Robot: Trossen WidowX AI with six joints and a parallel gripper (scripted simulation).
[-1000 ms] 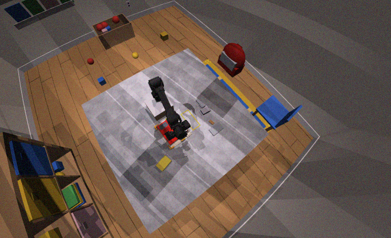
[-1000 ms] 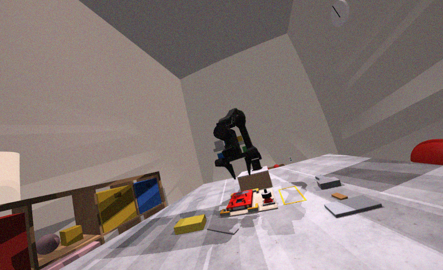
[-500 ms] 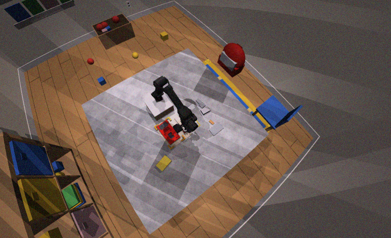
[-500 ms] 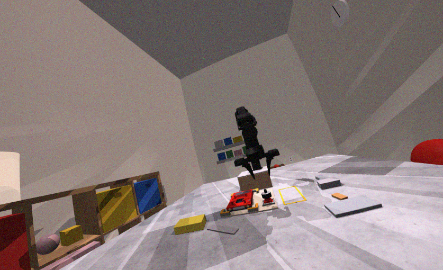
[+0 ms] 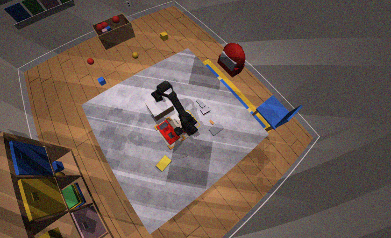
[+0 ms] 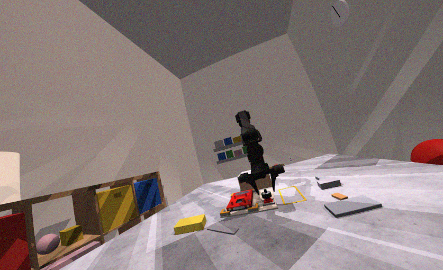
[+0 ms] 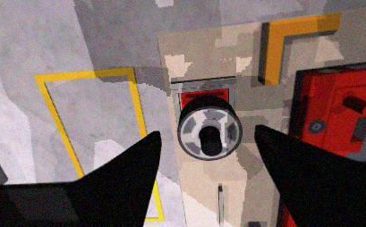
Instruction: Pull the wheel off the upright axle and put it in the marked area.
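My gripper tip is right at the wheel. From my gripper tip the other things lie so: yellow block (270 mm to the right, 180 mm ahead, 30 mm below); orange block (250 mm to the left, 40 mm below, 30 mm ahead); upright axle (10 mm below).
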